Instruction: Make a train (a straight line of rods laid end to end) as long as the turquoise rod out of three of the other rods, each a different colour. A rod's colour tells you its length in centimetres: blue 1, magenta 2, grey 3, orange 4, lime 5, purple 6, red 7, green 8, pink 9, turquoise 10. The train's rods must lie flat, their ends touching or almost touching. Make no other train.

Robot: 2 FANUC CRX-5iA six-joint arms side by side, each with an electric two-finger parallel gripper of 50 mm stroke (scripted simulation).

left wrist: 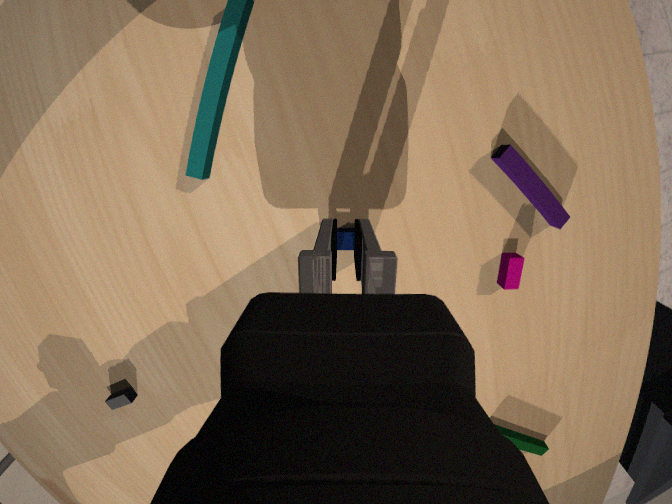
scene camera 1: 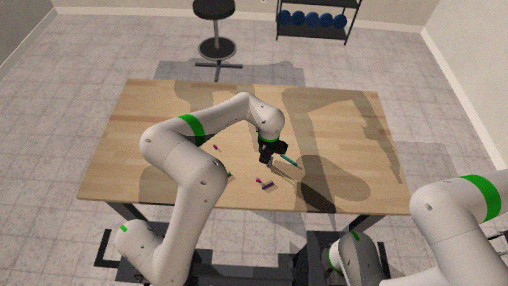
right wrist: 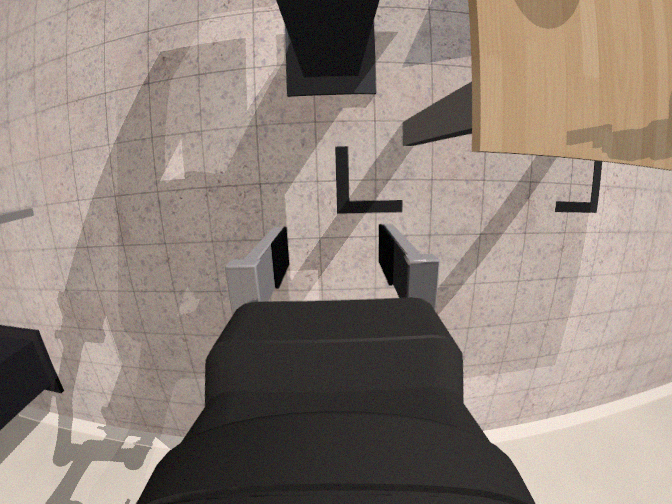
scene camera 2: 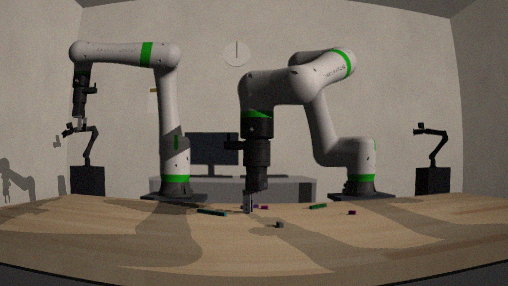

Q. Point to a purple rod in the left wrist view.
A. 506, 157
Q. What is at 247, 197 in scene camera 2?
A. The left gripper.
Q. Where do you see a magenta rod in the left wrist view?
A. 511, 264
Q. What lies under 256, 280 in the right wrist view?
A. The right gripper.
